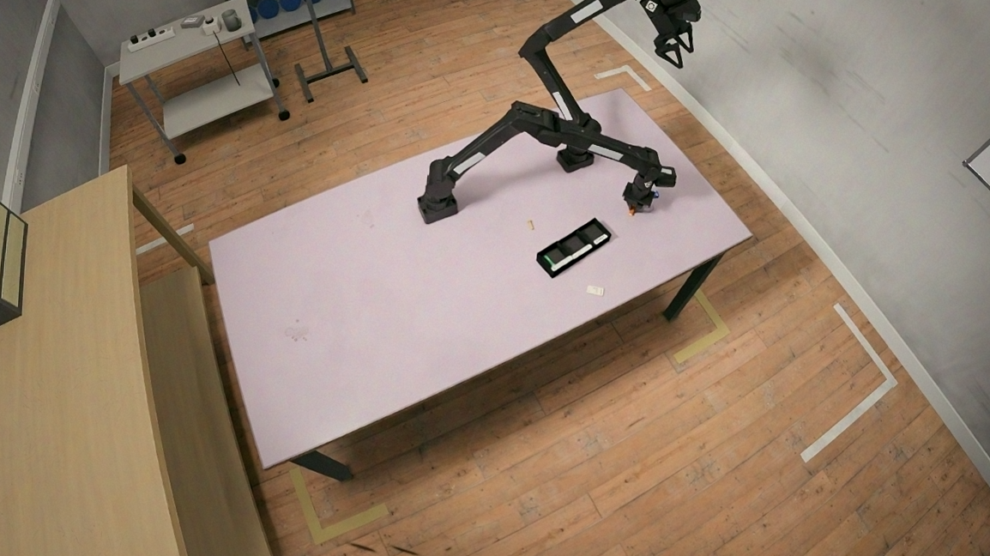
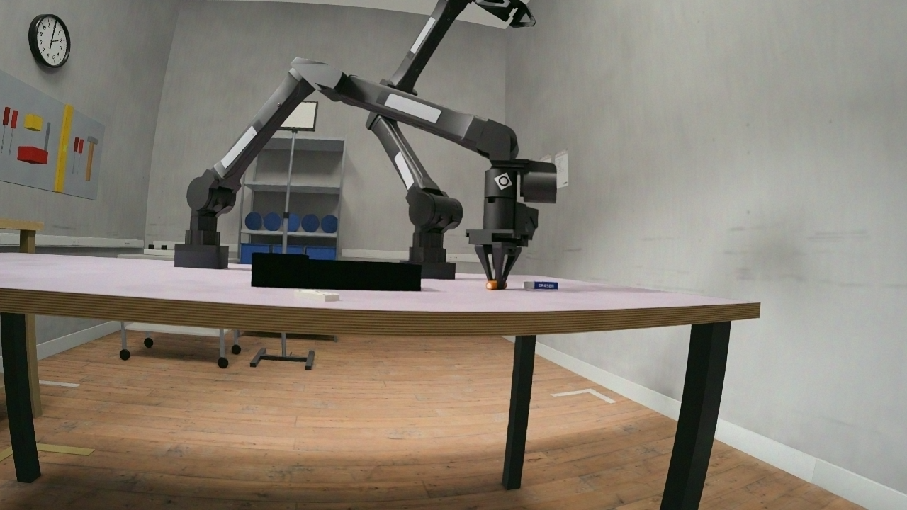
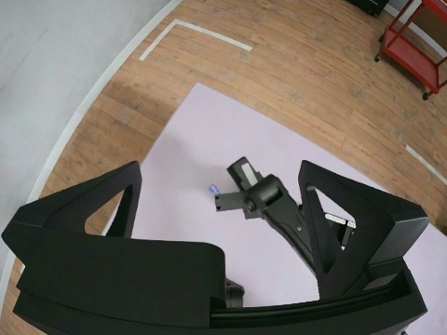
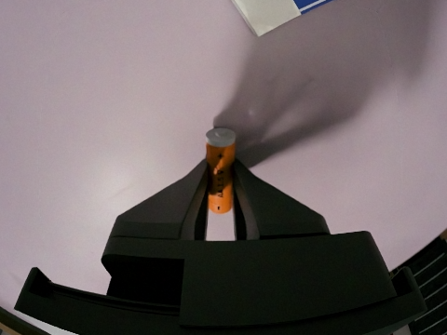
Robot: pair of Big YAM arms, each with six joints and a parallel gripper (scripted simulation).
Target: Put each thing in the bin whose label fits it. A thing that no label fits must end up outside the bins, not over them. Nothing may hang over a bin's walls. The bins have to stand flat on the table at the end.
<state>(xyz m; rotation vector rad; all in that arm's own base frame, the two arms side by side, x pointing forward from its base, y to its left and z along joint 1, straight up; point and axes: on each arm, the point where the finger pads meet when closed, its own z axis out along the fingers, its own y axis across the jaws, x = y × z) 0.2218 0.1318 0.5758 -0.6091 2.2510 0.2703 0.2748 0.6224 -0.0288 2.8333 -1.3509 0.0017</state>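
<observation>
Now: right hand right at the orange battery. From my right hand the other things lie so: eraser: 9 cm to the left, 3 cm behind; white die: 29 cm to the right, 22 cm ahead; brass bolt: 36 cm to the right, 10 cm behind.
</observation>
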